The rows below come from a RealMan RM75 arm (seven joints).
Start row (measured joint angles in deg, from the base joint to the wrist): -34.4, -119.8, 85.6, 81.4, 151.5, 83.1, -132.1
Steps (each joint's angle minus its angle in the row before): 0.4, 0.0, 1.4, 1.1, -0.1, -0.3, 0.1; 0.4, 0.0, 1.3, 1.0, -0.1, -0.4, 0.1; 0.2, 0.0, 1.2, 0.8, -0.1, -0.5, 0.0; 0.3, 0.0, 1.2, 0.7, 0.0, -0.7, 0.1; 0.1, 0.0, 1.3, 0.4, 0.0, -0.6, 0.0; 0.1, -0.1, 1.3, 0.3, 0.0, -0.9, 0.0; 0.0, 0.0, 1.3, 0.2, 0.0, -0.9, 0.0; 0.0, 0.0, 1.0, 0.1, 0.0, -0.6, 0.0; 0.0, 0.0, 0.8, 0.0, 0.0, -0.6, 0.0; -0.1, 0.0, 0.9, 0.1, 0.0, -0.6, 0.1; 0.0, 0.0, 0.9, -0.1, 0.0, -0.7, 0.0
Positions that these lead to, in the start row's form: -34.0, -119.8, 87.0, 82.5, 151.4, 82.8, -132.0; -33.6, -119.8, 88.3, 83.5, 151.3, 82.4, -131.9; -33.4, -119.8, 89.5, 84.3, 151.2, 81.9, -131.9; -33.1, -119.8, 90.7, 85.0, 151.2, 81.2, -131.8; -33.0, -119.8, 92.0, 85.4, 151.2, 80.6, -131.8; -32.9, -119.9, 93.3, 85.7, 151.2, 79.7, -131.8; -32.9, -119.9, 94.6, 85.9, 151.2, 78.8, -131.8; -32.9, -119.9, 95.6, 86.0, 151.2, 78.2, -131.8; -32.9, -119.9, 96.4, 86.0, 151.2, 77.6, -131.8; -33.0, -119.9, 97.3, 86.1, 151.2, 77.0, -131.7; -33.0, -119.9, 98.2, 86.0, 151.2, 76.3, -131.7
